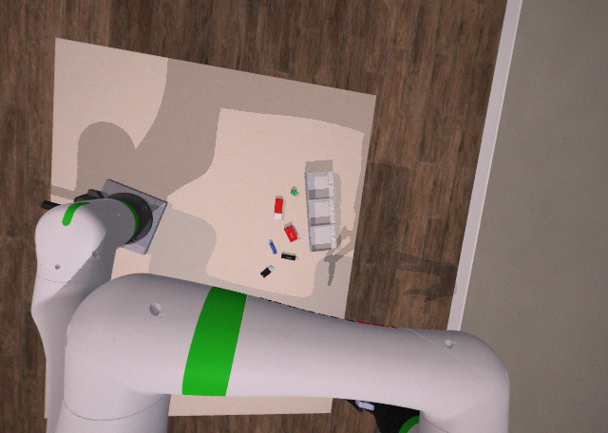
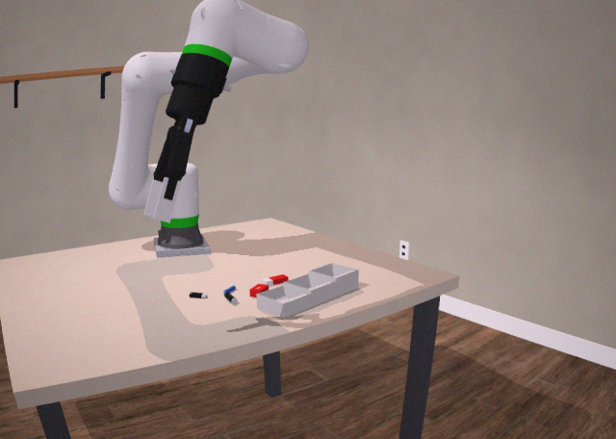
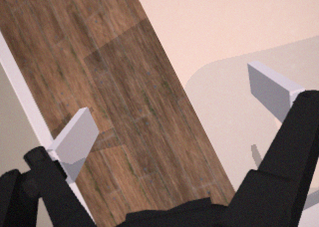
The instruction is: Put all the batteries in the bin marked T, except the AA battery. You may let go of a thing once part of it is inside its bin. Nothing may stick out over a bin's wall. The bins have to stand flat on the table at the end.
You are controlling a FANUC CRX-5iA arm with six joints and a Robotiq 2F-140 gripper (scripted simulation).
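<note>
Right now the grey bin is 37 cm to the left of my hand, 24 cm below it and 19 cm behind it. Round my hand: red block battery: 28 cm to the left, 26 cm below, 26 cm behind; then blue cylindrical battery: 30 cm behind, 26 cm below, 21 cm to the left; then green die: 40 cm to the left, 29 cm behind, 26 cm below.
</note>
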